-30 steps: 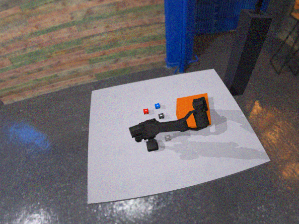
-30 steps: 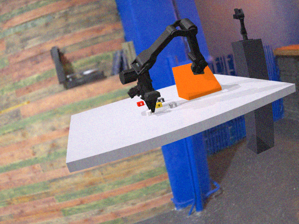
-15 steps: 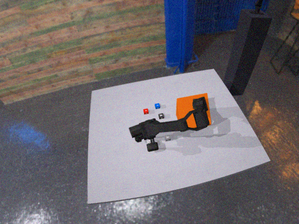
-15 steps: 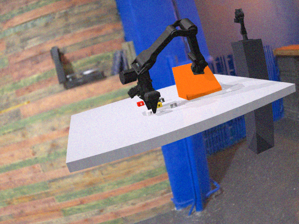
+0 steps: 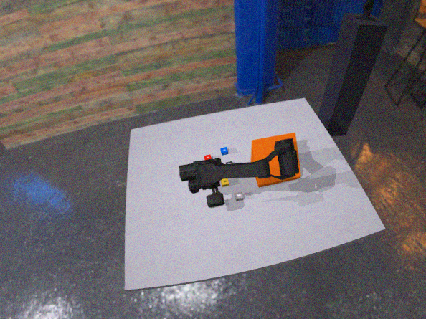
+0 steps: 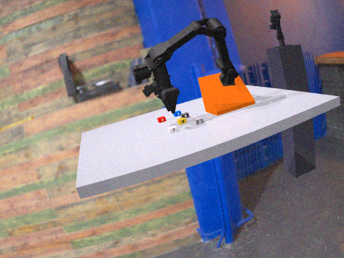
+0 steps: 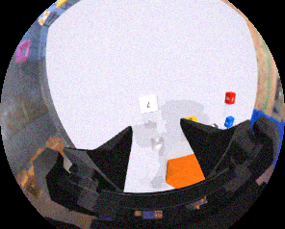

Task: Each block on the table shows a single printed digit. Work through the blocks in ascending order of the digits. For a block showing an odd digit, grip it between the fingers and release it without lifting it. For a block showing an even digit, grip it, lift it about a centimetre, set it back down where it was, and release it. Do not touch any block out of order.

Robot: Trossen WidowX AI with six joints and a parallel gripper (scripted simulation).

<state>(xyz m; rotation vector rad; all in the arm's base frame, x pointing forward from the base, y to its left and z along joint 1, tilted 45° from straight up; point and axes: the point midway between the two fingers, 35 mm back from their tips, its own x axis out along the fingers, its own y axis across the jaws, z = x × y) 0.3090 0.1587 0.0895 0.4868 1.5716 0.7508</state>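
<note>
Now: gripper tip 40 mm past the yellow block, 100 mm to the left of it and 70 mm above it. Also, from my gripper tip: grey block 100 mm behind, 20 mm to the right, 70 mm below; then white block 10 mm ahead, 10 mm to the left, 70 mm below; then black block 70 mm behind, 190 mm to the right, 70 mm below.
</note>
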